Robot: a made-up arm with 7 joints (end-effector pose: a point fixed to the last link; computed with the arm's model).
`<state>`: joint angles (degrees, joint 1 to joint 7).
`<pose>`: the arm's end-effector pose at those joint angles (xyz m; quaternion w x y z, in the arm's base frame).
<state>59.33 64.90 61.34 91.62 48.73 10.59 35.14</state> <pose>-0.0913 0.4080 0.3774 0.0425 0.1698 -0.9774 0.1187</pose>
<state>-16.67 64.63 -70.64 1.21 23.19 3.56 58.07</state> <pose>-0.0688 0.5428 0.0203 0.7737 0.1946 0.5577 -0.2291</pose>
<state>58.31 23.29 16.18 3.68 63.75 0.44 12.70</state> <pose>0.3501 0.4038 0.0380 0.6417 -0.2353 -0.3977 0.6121</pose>
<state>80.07 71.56 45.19 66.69 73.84 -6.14 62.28</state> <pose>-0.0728 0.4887 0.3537 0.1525 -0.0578 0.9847 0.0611</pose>
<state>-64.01 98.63 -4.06 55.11 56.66 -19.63 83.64</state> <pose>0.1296 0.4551 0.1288 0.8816 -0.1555 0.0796 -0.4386</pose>
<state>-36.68 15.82 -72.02 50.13 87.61 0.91 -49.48</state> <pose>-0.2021 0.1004 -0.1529 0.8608 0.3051 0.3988 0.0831</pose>
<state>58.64 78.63 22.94 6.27 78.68 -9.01 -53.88</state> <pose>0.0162 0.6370 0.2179 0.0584 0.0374 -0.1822 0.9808</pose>
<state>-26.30 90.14 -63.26 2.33 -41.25 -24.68 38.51</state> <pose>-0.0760 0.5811 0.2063 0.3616 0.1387 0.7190 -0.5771</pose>
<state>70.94 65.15 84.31 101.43 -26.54 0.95 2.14</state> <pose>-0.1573 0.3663 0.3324 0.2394 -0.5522 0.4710 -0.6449</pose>
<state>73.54 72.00 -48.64 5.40 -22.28 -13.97 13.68</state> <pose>0.1985 0.5570 0.1810 0.6924 0.6952 -0.1653 -0.1000</pose>
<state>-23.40 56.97 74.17 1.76 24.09 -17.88 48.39</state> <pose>-0.1030 0.5601 0.0844 0.7589 0.3013 -0.3754 0.4386</pose>
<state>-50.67 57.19 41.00 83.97 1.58 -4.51 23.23</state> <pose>0.1269 0.4001 0.1349 0.7948 0.4397 -0.3221 -0.2669</pose>
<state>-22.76 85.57 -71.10 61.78 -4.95 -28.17 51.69</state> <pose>-0.0663 0.4000 0.0190 0.6095 -0.1729 0.3000 -0.7131</pose>
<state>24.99 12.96 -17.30 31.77 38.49 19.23 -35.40</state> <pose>0.3137 0.2402 -0.0967 0.8929 0.3184 -0.1084 0.2992</pose>
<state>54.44 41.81 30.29 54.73 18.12 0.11 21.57</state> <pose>0.2207 0.4676 0.2989 0.5108 0.1627 -0.7861 0.3076</pose>
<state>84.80 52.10 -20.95 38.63 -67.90 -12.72 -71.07</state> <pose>0.3517 0.4024 0.3541 0.1992 -0.7939 0.5587 -0.1335</pose>
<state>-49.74 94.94 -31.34 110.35 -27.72 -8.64 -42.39</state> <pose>-0.0167 0.2239 0.0297 0.5094 0.2324 -0.5485 -0.6211</pose>
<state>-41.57 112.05 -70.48 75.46 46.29 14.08 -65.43</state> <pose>-0.0359 0.4828 0.0691 0.4175 0.7758 0.0366 -0.4717</pose>
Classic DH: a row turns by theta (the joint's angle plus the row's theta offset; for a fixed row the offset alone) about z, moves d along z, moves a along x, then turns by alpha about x. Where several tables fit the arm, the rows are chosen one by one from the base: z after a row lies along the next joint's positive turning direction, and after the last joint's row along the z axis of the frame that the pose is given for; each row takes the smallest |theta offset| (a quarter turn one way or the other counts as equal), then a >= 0, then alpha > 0; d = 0 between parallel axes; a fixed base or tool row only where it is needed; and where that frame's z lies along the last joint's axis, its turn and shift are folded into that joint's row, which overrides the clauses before.
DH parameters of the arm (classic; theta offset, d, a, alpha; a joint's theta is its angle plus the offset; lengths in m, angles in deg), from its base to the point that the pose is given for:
base (fixed): 0 0.246 -0.006 90
joint 1: -90 -0.159 0.027 -90
joint 2: 90 -0.028 0.024 -90
joint 3: -90 -0.199 0.002 90
joint 4: 0 0.006 0.002 -90
joint 5: 0 -0.229 0.012 -90
joint 6: 90 0.019 0.027 -90
joint 7: 72.28 -0.0379 0.0269 -104.27
tool (fixed): 90.46 0.0046 0 0

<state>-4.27 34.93 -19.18 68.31 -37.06 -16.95 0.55</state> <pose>0.1621 0.2181 -0.0576 0.6515 0.3470 -0.4899 -0.4639</pose>
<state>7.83 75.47 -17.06 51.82 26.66 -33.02 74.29</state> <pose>0.1688 0.4441 0.1564 0.7778 0.0918 -0.3270 -0.5288</pose>
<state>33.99 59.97 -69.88 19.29 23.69 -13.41 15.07</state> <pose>0.1944 0.4639 -0.0032 0.8304 0.4661 -0.1618 -0.2587</pose>
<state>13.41 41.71 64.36 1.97 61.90 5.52 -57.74</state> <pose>0.0248 0.5295 -0.0996 0.2664 0.1506 0.2644 0.9146</pose>
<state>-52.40 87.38 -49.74 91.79 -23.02 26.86 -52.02</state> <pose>-0.1029 0.3131 -0.0223 0.4350 0.4722 -0.2867 -0.7111</pose>
